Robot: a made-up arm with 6 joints. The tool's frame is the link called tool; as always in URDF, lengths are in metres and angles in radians. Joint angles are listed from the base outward. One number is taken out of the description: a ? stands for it. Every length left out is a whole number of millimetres.
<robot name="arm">
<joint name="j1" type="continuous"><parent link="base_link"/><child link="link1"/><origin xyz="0 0 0.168"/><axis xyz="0 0 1"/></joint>
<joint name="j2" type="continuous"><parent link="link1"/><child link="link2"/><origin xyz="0 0 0" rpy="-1.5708 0 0"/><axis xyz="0 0 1"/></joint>
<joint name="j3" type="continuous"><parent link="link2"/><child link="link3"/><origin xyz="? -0.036 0"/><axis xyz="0 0 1"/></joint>
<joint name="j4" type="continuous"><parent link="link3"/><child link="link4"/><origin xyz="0.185 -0.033 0" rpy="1.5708 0 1.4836"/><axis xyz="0 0 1"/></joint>
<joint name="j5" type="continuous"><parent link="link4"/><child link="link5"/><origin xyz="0 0 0" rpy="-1.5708 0 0"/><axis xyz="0 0 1"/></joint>
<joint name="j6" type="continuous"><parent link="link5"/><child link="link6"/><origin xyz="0 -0.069 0" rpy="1.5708 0 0"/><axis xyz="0 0 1"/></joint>
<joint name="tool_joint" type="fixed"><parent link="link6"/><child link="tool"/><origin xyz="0 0 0" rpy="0 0 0"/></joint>
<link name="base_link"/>
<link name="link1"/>
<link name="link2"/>
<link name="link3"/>
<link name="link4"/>
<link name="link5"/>
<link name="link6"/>
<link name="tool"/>
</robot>
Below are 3 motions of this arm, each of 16 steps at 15 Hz.
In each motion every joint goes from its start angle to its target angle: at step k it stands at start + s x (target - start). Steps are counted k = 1, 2, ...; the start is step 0. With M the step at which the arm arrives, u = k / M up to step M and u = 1 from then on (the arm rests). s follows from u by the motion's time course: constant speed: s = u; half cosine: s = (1 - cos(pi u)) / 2; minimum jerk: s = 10 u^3 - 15 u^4 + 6 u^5.
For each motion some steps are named. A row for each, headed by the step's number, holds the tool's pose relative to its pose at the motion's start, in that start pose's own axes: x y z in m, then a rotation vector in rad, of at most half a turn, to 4 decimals.
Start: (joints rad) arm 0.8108 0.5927 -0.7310 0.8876 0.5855 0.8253
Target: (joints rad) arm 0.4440 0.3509 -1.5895 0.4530 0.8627 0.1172
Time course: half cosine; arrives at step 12
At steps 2, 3, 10, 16:
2: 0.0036 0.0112 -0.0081 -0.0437 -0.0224 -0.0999
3: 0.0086 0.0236 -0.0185 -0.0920 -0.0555 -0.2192
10: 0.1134 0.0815 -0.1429 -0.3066 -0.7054 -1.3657
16: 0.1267 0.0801 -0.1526 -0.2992 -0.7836 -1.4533

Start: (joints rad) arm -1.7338 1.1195 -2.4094 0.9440 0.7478 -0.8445
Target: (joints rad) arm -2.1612 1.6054 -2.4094 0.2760 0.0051 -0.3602
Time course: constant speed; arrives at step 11
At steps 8, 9, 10, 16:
8: 0.1289 -0.1125 0.0452 0.6863 0.1522 -0.2022
9: 0.1436 -0.1270 0.0430 0.7458 0.1529 -0.2504
10: 0.1580 -0.1413 0.0395 0.7973 0.1515 -0.3021
16: 0.1719 -0.1553 0.0345 0.8405 0.1486 -0.3564

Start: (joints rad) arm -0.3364 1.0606 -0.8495 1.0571 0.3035 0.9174
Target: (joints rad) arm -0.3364 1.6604 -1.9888 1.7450 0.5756 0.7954
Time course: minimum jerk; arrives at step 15
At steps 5, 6, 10, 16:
5: 0.0172 0.0441 0.0201 -0.0822 0.1184 0.0774
6: 0.0257 0.0653 0.0297 -0.1242 0.1852 0.1127
10: 0.0576 0.1441 0.0642 -0.3063 0.5221 0.2298
16: 0.0682 0.1700 0.0745 -0.3852 0.6907 0.2611

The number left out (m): -0.263
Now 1 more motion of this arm.
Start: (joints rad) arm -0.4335 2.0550 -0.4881 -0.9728 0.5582 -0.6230
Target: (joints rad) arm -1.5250 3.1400 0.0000 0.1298 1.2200 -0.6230
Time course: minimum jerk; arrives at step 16
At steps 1, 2, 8, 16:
1: 0.0002 0.0004 0.0007 -0.0061 0.0001 0.0027
2: 0.0014 0.0031 0.0046 -0.0442 0.0004 0.0191
8: 0.0064 0.1140 0.0576 -1.4355 -0.0640 0.3719
16: 0.0101 0.1436 0.0162 -2.8181 -0.2852 -0.0422

